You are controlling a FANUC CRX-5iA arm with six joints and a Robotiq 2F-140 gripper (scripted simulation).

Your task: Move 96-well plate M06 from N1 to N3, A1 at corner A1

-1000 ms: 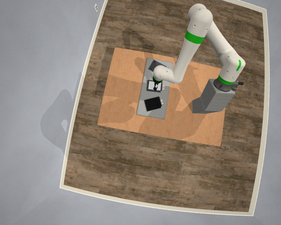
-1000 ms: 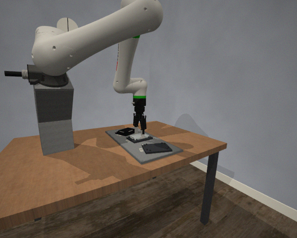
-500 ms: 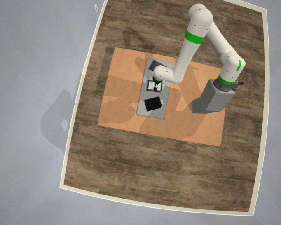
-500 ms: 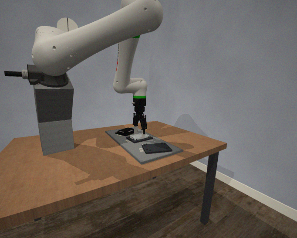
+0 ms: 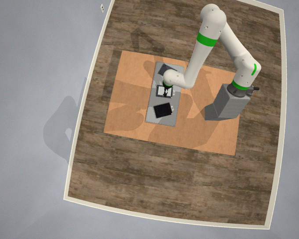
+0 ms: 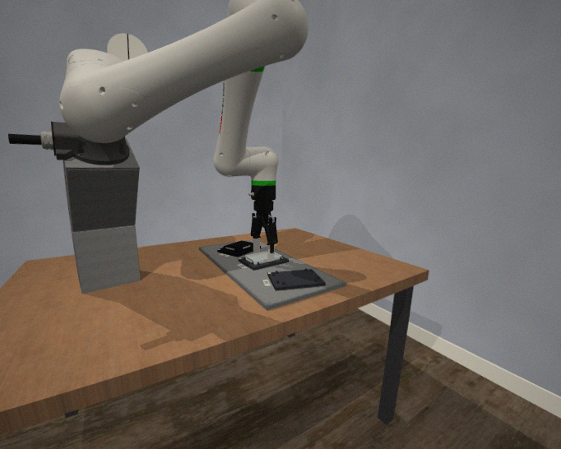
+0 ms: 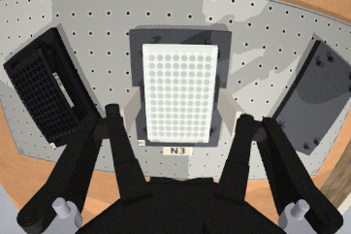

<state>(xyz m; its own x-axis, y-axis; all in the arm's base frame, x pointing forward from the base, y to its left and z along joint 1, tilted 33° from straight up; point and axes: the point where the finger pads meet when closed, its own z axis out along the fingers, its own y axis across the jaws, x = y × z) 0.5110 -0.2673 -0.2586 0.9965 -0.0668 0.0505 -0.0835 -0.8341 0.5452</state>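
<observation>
Now: the white 96-well plate M06 20 mm below my hand. The rest, counted from my hand: dark landing nest N3: 40 mm below; then black 96-well plate M09: 10 mm ahead, 190 mm to the left, 20 mm below; then N3 label: 100 mm behind, 10 mm to the left, 40 mm below.
</observation>
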